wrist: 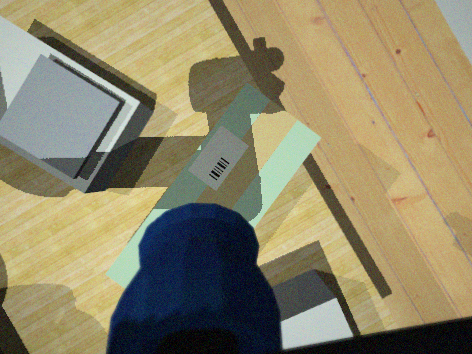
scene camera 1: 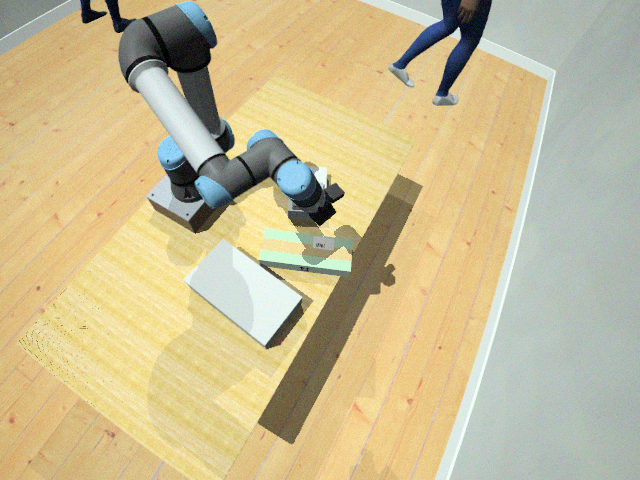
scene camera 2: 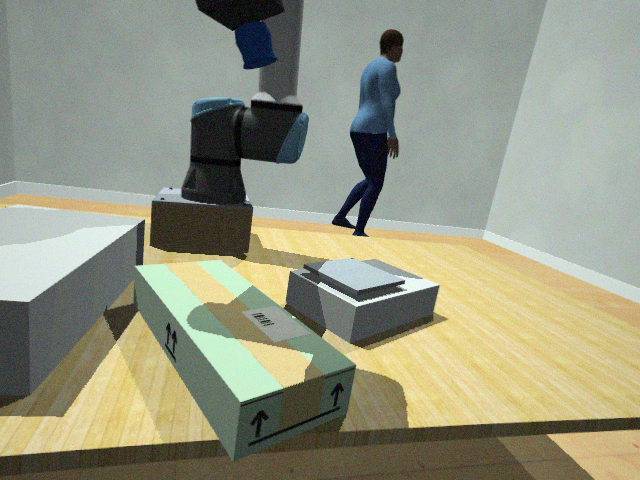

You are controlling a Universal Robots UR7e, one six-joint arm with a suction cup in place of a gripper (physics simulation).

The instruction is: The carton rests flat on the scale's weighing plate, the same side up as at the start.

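Pixels of known places: hand, its tool point: (wrist: 200,255) (scene camera 2: 260,63); arm's base, origin of its link: (scene camera 1: 191,186) (scene camera 2: 214,198).
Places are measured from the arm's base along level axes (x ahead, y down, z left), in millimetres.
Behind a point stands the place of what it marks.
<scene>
The green carton (scene camera 1: 289,248) @[x 456, y 45, z 30 mm] (scene camera 2: 206,330) @[x 576, y 46, z 48 mm] (wrist: 285,155) @[x 636, y 46, z 87 mm] with a tan tape band lies on the wooden table top, barcode label up and side arrows pointing up. Its near end reaches over the table's front edge in scene camera 2. The scale (scene camera 2: 392,310) @[x 430, y 71, z 323 mm] (wrist: 15,45) @[x 358, y 46, z 388 mm] stands beside it, apart from it, with its grey weighing plate (scene camera 2: 356,273) @[x 382, y 30, z 268 mm] (wrist: 65,107) @[x 390, y 30, z 273 mm] bare. The arm hides much of the scale in scene camera 1. My gripper, a blue suction cup (scene camera 2: 258,66) (wrist: 199,212), hangs above the carton and the scale, touching neither, open with nothing on it. The cup is hidden in scene camera 1.
A large white block (scene camera 1: 232,289) @[x 402, y 9, z -222 mm] (scene camera 2: 62,253) @[x 472, y 8, z -135 mm] (wrist: 317,325) @[x 572, y 8, z -127 mm] stands beside the carton, on the side away from the scale. The arm's base block (scene camera 1: 178,209) @[x 33, y 4, z -105 mm] (scene camera 2: 201,227) @[x 90, y 53, z -15 mm] stands farther back. A person (scene camera 2: 377,98) in a blue top is beyond the table. Two people's legs show in scene camera 1.
</scene>
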